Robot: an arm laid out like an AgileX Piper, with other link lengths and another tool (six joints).
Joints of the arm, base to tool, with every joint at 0 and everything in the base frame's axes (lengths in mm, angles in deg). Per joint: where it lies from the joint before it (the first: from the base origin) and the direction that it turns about. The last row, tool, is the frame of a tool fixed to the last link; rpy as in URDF.
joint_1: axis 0 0 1 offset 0 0 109.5
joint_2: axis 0 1 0 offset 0 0 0
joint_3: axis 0 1 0 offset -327.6 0 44.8
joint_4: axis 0.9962 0 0.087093 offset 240.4 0 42.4
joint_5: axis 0 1 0 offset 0 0 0
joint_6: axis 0.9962 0 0.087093 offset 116 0 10.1
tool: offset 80.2 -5 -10.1 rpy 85.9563 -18.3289 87.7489
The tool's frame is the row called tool.
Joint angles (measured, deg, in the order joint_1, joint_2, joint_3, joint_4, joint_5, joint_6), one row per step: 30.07 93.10 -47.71 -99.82 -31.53 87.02; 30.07 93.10 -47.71 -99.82 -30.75 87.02; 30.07 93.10 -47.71 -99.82 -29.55 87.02; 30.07 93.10 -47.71 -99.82 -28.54 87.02; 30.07 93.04 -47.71 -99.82 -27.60 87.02; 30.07 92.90 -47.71 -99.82 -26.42 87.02
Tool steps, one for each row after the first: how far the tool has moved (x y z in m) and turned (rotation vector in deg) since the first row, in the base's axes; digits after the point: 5 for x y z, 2 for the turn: 0.00223 -0.00135 -0.00055 -0.36 -0.36 -0.59; 0.00564 -0.00348 -0.00134 -0.92 -0.93 -1.49; 0.00848 -0.00532 -0.00197 -1.40 -1.40 -2.24; 0.01107 -0.00709 -0.00212 -1.80 -1.89 -2.95; 0.01426 -0.00939 -0.00184 -2.28 -2.56 -3.84
